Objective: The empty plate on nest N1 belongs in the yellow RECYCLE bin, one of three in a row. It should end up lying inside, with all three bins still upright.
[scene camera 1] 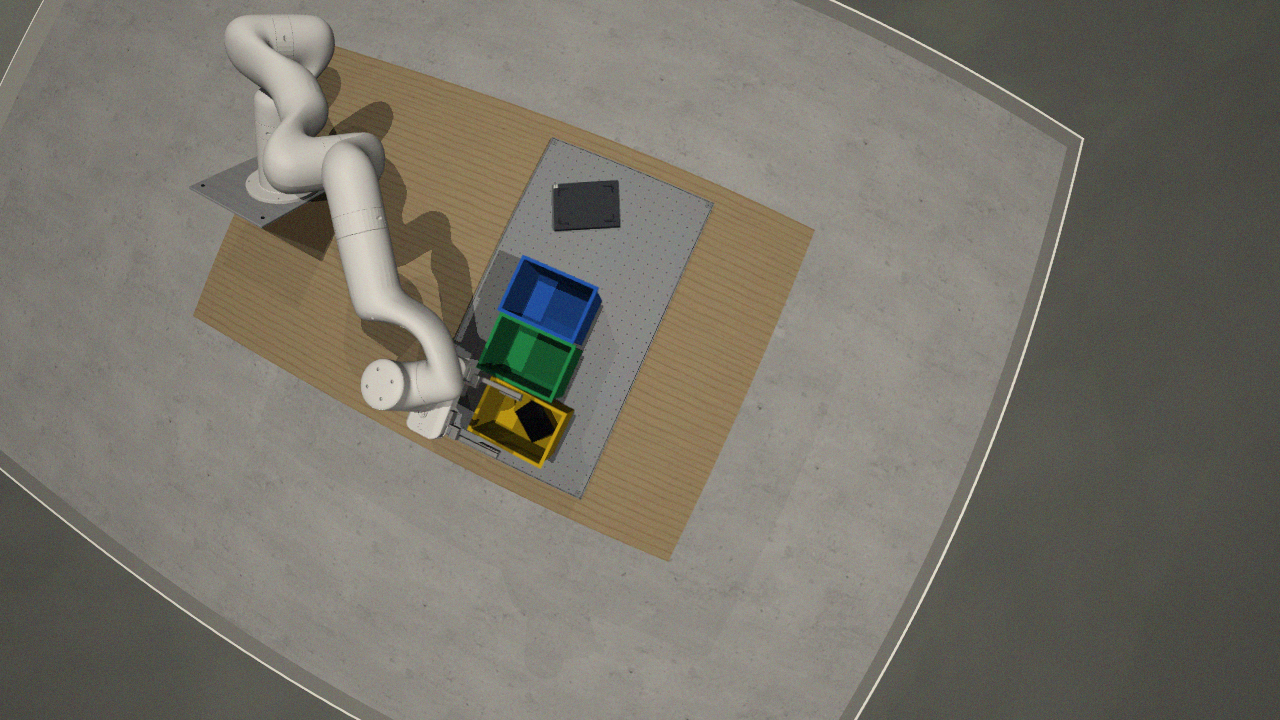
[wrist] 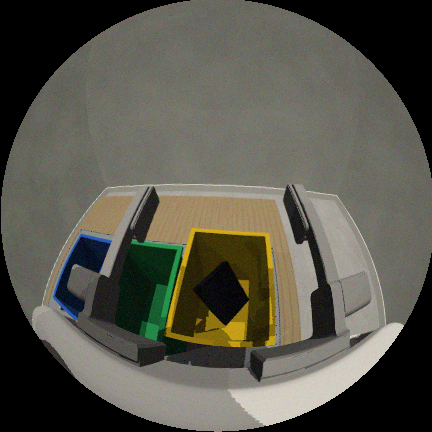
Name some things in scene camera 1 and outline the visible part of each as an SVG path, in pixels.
The gripper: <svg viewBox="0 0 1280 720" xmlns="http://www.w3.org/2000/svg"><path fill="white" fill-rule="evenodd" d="M458 356L464 382L463 391L460 396L450 401L438 403L433 409L426 412L409 411L406 424L409 429L428 439L442 438L446 434L448 427L450 427L451 430L448 435L450 439L462 441L494 458L498 458L501 453L500 450L483 442L476 443L460 435L461 428L454 425L458 414L455 408L460 396L465 396L468 387L471 386L478 389L480 382L501 390L499 393L517 401L522 401L523 394L477 374L472 375L470 382L467 381L471 371L471 364L467 359Z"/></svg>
A blue bin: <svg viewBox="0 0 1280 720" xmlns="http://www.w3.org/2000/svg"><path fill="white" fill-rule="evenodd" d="M522 255L497 310L571 344L576 343L582 346L602 302L597 292L599 287Z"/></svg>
A yellow bin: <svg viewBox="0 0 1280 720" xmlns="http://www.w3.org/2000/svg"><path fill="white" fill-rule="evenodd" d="M492 375L491 381L523 394L522 401L517 401L499 393L501 390L487 385L467 430L541 469L544 461L554 454L574 409L554 399L550 403ZM531 400L542 405L555 429L552 434L533 443L515 411Z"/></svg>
A green bin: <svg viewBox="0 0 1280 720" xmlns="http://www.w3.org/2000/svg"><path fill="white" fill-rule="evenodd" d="M500 312L476 368L550 403L555 398L563 397L583 351L577 349L576 345Z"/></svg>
A black plate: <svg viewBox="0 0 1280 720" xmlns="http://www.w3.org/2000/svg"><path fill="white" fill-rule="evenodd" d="M531 400L515 411L533 443L552 434L555 429L542 405Z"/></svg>
